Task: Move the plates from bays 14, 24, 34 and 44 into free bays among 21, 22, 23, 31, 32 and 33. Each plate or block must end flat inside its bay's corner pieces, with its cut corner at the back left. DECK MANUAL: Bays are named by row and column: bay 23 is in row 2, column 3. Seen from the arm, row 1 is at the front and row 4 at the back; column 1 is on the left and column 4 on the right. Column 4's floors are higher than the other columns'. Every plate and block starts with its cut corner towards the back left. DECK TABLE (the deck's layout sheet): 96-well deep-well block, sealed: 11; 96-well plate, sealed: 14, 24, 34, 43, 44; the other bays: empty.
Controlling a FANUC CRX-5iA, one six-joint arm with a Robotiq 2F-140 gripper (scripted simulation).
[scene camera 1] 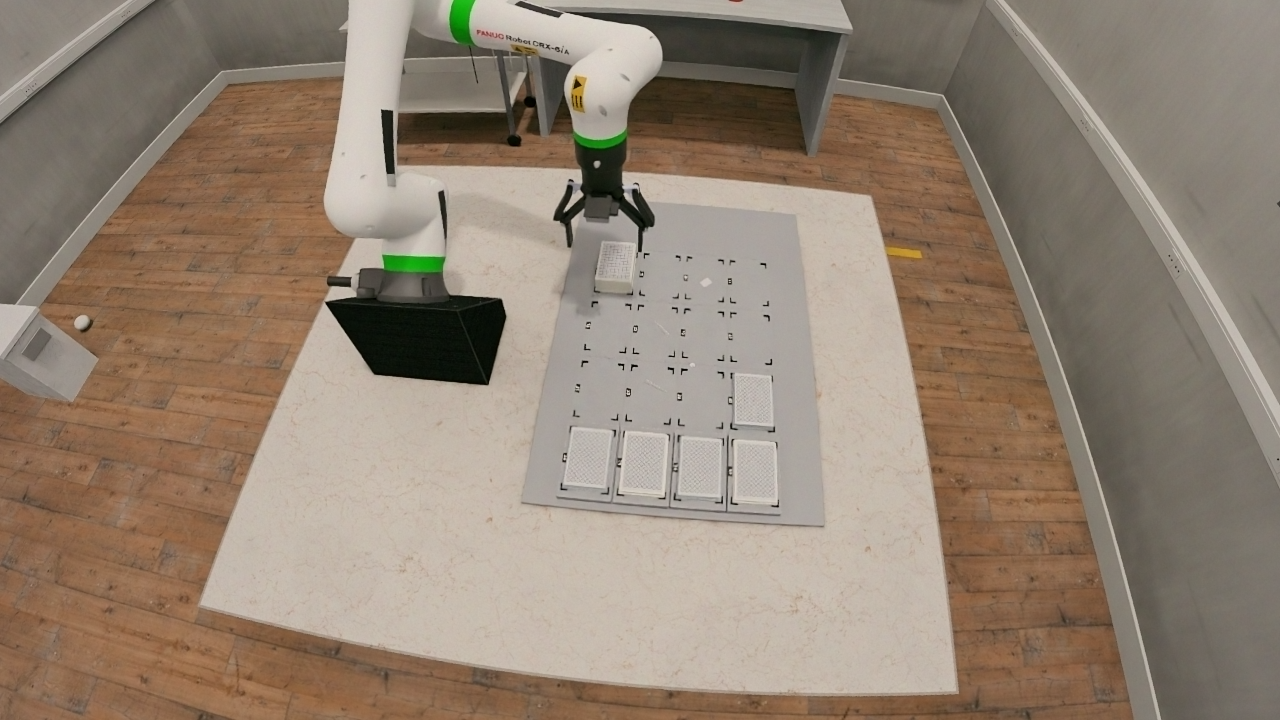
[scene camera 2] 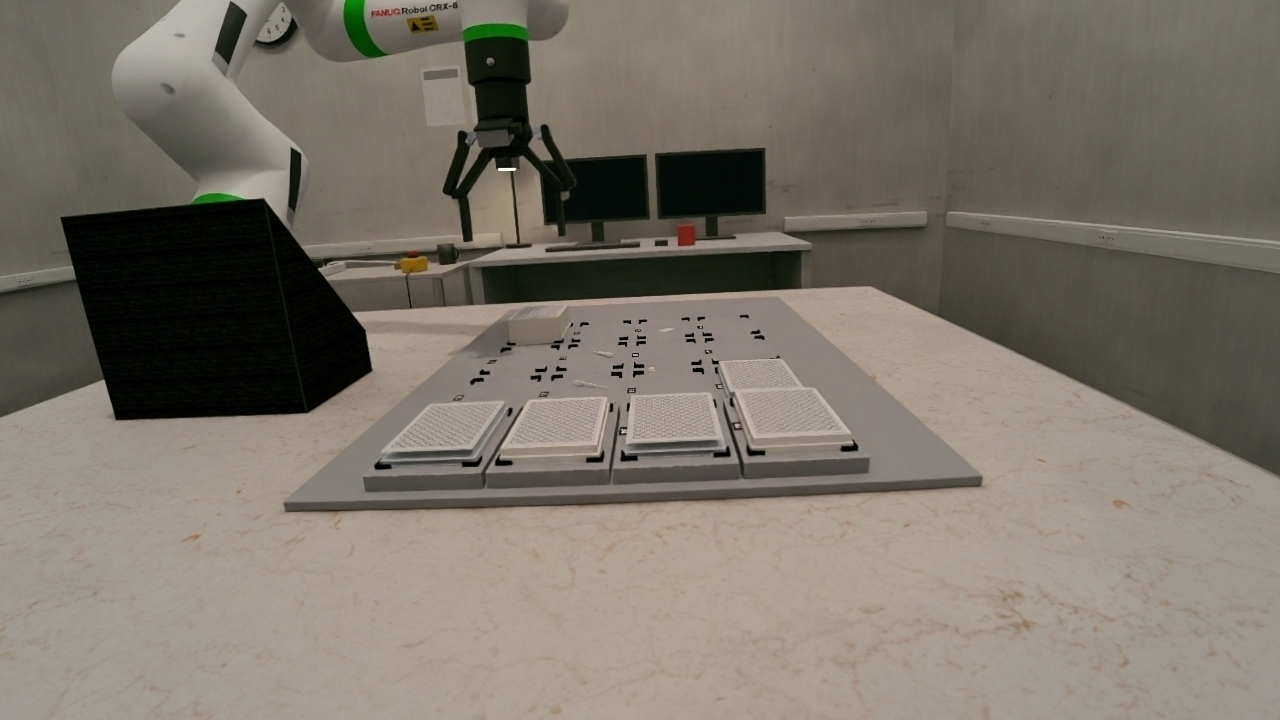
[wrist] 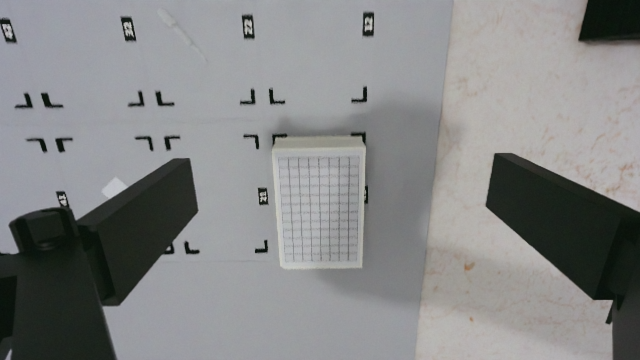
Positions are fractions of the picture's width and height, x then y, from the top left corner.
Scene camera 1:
white deep-well block: 0.48, 0.38
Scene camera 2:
white deep-well block: 0.42, 0.45
bay 44: 0.64, 0.64
bay 24: 0.44, 0.66
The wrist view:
my gripper: 0.53, 0.51
white deep-well block: 0.50, 0.51
